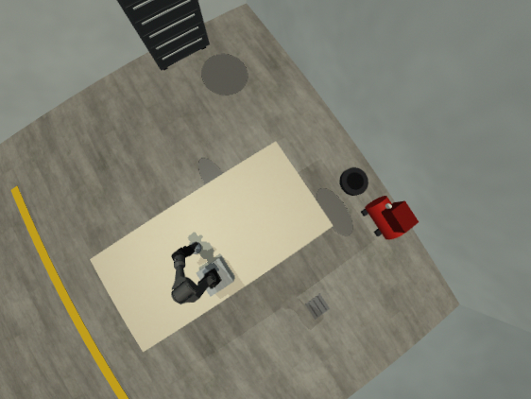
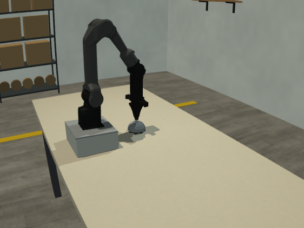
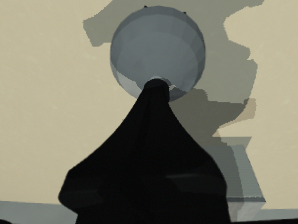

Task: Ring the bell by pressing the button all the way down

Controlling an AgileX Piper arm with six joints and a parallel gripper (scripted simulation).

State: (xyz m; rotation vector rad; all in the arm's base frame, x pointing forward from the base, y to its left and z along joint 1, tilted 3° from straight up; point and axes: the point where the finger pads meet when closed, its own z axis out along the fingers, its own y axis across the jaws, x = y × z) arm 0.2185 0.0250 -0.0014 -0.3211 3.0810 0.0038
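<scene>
The bell button is 2 cm below my hand. The rest, counted from my hand: bell: 3 cm below.
</scene>
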